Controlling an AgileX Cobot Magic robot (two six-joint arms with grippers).
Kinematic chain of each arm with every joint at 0, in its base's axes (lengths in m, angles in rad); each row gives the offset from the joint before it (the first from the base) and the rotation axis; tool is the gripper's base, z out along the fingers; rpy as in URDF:
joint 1: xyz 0 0 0.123 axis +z
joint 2: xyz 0 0 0 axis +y
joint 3: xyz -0.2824 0 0.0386 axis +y
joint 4: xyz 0.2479 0 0.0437 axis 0.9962 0 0.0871
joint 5: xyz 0 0 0 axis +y
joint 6: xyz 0.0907 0 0.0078 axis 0.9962 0 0.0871
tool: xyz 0 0 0 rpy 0 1.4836 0
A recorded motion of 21 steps. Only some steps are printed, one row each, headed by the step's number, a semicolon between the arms.
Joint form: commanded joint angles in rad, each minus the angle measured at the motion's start. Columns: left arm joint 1, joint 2, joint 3, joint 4, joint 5, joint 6; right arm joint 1, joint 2, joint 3, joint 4, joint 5, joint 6.
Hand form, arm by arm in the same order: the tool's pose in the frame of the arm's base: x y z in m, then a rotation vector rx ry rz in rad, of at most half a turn. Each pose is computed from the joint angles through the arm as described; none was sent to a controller.
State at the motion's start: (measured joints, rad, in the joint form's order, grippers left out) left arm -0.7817 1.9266 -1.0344 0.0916 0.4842 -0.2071; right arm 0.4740 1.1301 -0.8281 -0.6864 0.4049 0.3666
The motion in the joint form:
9: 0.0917 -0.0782 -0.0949 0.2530 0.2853 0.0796; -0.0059 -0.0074 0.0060 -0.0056 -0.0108 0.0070
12: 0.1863 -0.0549 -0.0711 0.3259 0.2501 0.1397; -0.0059 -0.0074 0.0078 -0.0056 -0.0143 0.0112
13: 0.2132 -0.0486 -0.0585 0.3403 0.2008 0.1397; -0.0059 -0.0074 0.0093 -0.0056 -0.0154 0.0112
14: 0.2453 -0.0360 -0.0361 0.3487 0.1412 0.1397; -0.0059 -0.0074 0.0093 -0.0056 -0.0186 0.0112
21: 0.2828 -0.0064 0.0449 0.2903 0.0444 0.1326; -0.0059 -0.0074 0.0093 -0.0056 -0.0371 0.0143
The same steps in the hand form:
9: 0.2814 -0.2045 0.1669 1.1073 2.6526 0.2487; 0.2230 0.0877 0.3184 -0.6188 1.9856 -0.1441
12: 0.3011 -0.1741 0.1550 1.1443 2.6398 0.3424; 0.2229 0.0878 0.3180 -0.6161 1.9854 -0.1396
13: 0.3069 -0.1674 0.1508 1.1271 2.6213 0.3315; 0.2228 0.0879 0.3176 -0.6170 1.9859 -0.1391
14: 0.3116 -0.1588 0.1423 1.1066 2.6145 0.3132; 0.2229 0.0881 0.3178 -0.6176 1.9832 -0.1370
21: 0.3036 -0.1459 0.1153 1.0371 2.6887 0.2314; 0.2232 0.0894 0.3188 -0.6182 1.9687 -0.1226

